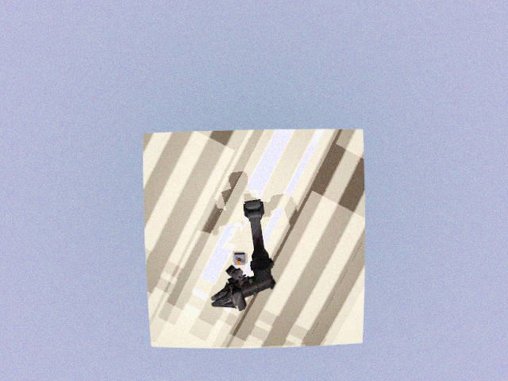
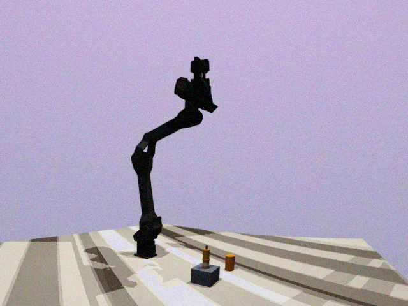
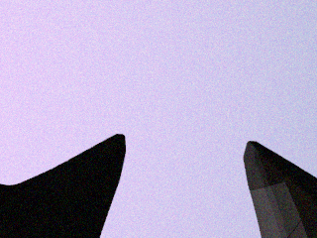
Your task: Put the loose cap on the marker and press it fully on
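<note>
My gripper tip is 59 cm above the orange cap, 18 cm to the right of it and 6 cm short of it. Round my gripper tip: dark grey holder block (59 cm below, 6 cm to the left, 3 cm ahead).
</note>
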